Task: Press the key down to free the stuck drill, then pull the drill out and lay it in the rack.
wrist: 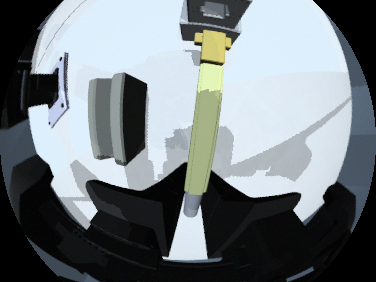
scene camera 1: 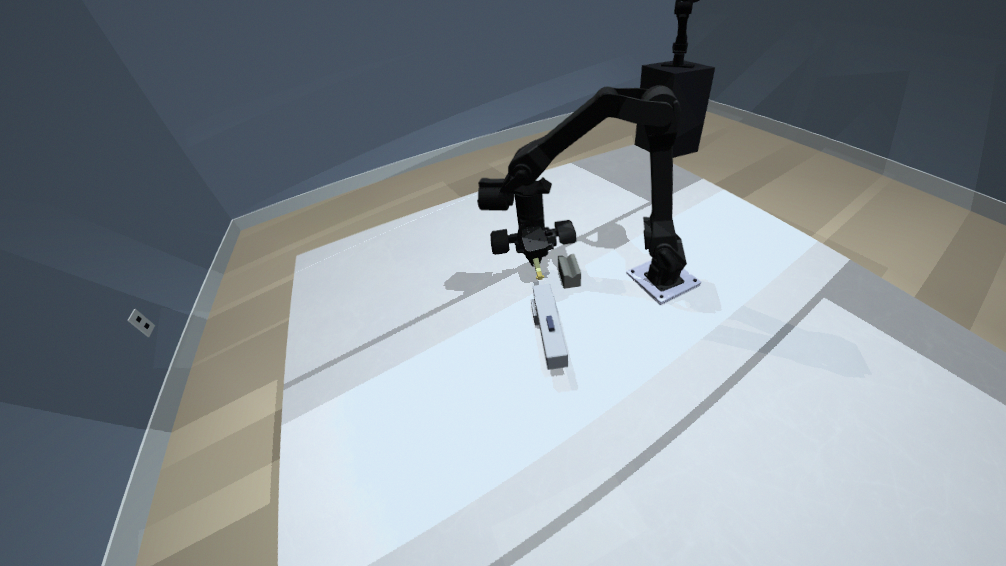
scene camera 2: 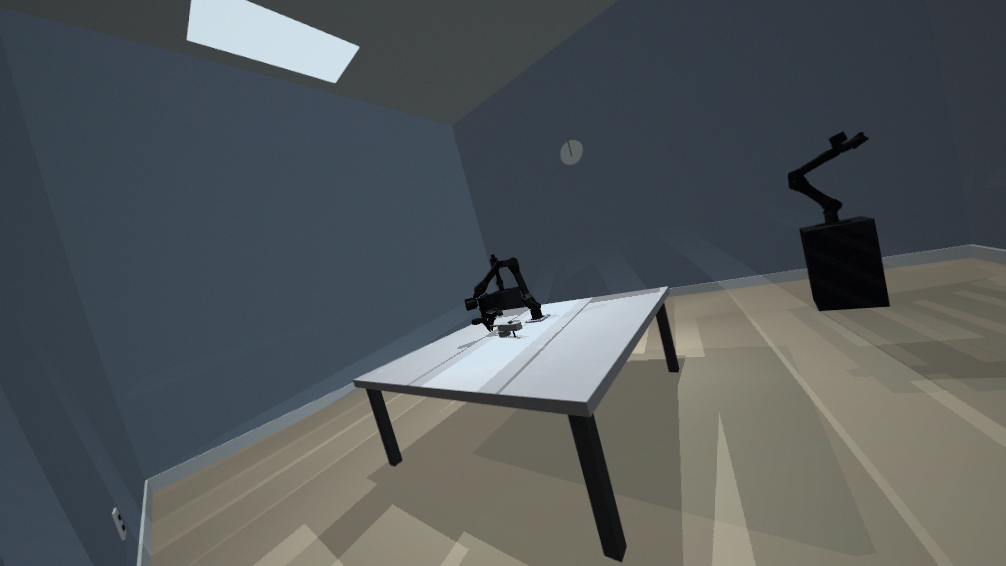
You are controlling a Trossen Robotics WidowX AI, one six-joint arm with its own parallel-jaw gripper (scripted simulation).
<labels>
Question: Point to a drill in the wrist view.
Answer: At 206, 119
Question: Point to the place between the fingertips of my gripper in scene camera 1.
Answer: At 535, 265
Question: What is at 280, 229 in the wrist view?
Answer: My gripper.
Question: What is my gripper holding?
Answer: A drill.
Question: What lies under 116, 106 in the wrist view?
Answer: A grey rack.
</labels>
